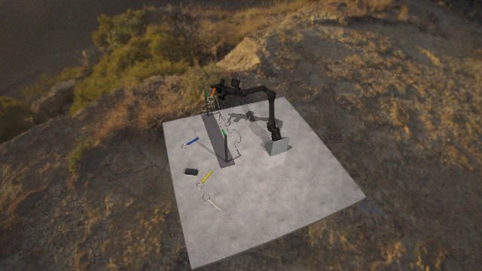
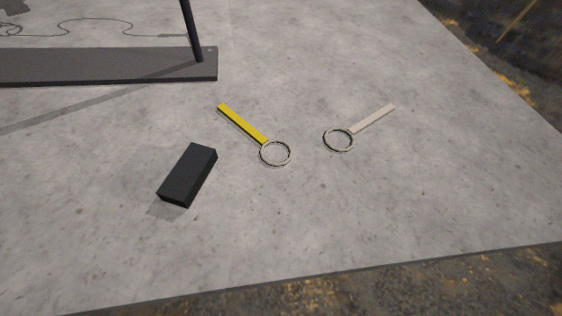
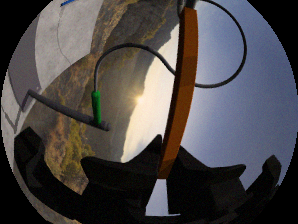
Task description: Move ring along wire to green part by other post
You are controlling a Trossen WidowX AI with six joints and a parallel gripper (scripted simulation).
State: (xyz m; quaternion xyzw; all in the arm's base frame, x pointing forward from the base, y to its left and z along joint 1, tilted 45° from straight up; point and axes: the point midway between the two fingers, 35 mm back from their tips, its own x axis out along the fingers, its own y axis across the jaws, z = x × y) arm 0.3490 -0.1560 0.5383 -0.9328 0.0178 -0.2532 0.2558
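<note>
Right now the orange-handled ring is 10 mm ahead of my gripper tip, 90 mm to the left of it and 20 mm below it. The rest, counted from my gripper tip: black block (300 mm ahead, 520 mm to the left, 370 mm below); blue-handled ring (270 mm ahead, 220 mm to the left, 370 mm below); yellow-handled ring (240 mm ahead, 620 mm to the left, 370 mm below).
</note>
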